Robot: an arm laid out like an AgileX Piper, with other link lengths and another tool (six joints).
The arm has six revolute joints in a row. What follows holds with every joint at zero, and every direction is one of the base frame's.
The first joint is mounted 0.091 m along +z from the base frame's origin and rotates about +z.
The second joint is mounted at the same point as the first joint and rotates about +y.
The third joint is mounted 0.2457 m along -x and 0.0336 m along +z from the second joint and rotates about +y.
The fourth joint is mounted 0.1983 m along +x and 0.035 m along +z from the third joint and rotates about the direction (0.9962, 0, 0.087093).
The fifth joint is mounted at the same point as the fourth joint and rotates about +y.
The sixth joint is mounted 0.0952 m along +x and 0.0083 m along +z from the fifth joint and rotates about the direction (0.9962, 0, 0.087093).
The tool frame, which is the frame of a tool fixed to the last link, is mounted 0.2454 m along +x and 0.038 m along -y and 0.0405 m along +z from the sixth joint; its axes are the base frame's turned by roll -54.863, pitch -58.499 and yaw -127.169 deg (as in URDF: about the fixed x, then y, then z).
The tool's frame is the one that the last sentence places.
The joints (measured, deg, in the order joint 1, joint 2, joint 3, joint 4, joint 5, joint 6), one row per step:
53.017 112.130 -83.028 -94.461 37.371 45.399
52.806 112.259 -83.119 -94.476 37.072 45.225
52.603 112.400 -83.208 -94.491 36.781 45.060
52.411 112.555 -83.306 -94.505 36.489 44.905
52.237 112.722 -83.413 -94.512 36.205 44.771
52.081 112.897 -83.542 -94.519 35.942 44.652
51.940 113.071 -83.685 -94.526 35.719 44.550
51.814 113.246 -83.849 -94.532 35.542 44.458
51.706 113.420 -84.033 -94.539 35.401 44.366
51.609 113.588 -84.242 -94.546 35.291 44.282
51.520 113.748 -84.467 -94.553 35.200 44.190
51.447 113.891 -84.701 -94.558 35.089 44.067
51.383 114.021 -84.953 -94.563 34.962 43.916
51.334 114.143 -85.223 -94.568 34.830 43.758
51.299 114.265 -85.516 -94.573 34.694 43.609
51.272 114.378 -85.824 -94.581 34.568 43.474
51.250 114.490 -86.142 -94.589 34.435 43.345
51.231 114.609 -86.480 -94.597 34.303 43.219
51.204 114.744 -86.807 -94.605 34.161 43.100
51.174 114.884 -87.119 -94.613 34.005 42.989
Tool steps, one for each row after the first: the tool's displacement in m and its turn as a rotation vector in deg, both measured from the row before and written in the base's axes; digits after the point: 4 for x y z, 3 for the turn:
0.0009 0.0002 -0.0011 -0.146 0.083 0.116
0.0009 0.0002 -0.0012 -0.149 0.091 0.115
0.0009 0.0003 -0.0013 -0.142 0.097 0.124
0.0008 0.0005 -0.0014 -0.122 0.106 0.126
0.0008 0.0005 -0.0012 -0.101 0.093 0.120
0.0008 0.0005 -0.0010 -0.080 0.073 0.094
0.0008 0.0004 -0.0008 -0.063 0.046 0.064
0.0008 0.0004 -0.0005 -0.054 0.019 0.050
0.0008 0.0003 -0.0002 -0.028 -0.010 0.031
0.0008 0.0003 0.0000 -0.021 -0.034 0.024
0.0007 0.0006 0.0002 -0.024 -0.049 0.066
0.0006 0.0008 0.0005 -0.023 -0.069 0.098
0.0005 0.0010 0.0007 -0.008 -0.086 0.119
0.0004 0.0012 0.0009 0.019 -0.098 0.134
0.0004 0.0012 0.0011 0.046 -0.116 0.130
0.0004 0.0013 0.0012 0.062 -0.119 0.140
0.0004 0.0013 0.0013 0.074 -0.128 0.141
0.0004 0.0013 0.0010 0.061 -0.106 0.140
0.0004 0.0013 0.0008 0.055 -0.087 0.147

